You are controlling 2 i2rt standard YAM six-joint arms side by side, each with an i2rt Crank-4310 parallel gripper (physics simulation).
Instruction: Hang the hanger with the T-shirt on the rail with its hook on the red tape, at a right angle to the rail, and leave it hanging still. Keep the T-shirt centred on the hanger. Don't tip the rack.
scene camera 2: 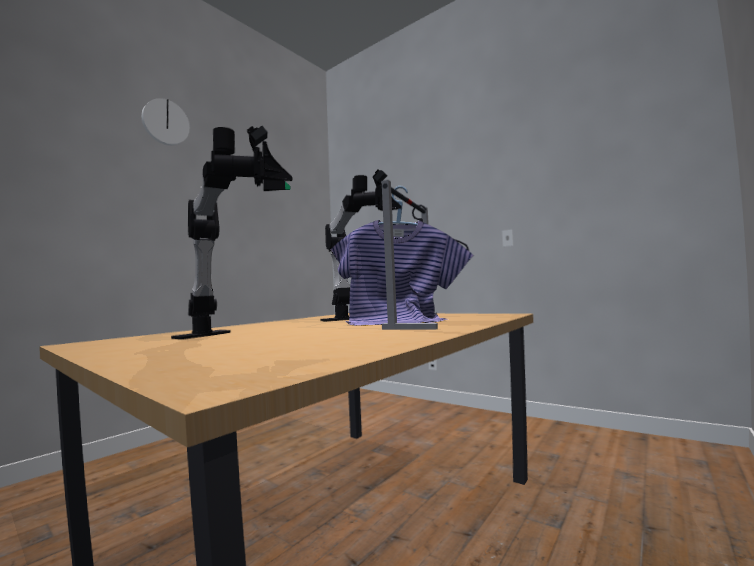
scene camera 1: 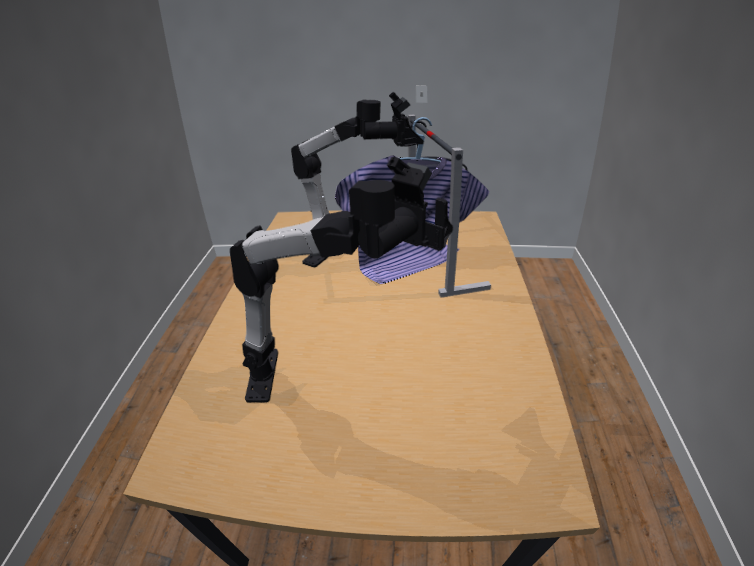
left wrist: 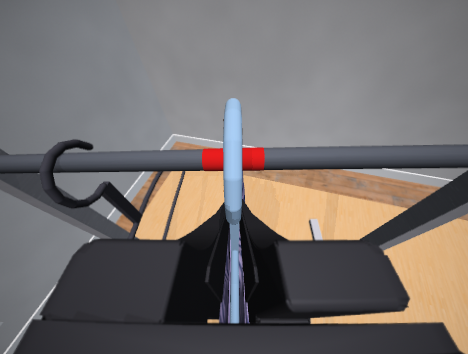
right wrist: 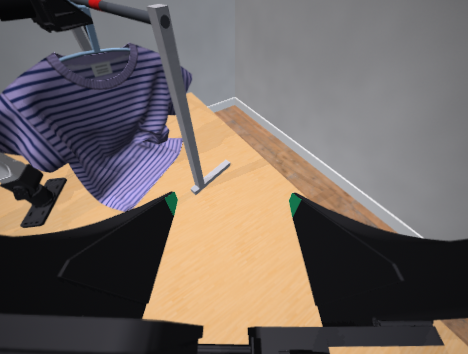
Path:
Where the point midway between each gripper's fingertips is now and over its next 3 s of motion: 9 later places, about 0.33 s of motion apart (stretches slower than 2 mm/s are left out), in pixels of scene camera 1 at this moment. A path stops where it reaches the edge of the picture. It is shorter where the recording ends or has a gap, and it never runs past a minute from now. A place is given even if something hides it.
The left gripper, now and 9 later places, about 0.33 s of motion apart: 423,141; 423,142; 425,147; 426,149; 430,153; 429,155; 414,159; 409,157; 384,146; 364,135
The right gripper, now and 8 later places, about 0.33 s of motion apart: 433,222; 437,203; 435,178; 434,176; 415,192; 374,232; 378,253; 378,254; 378,253

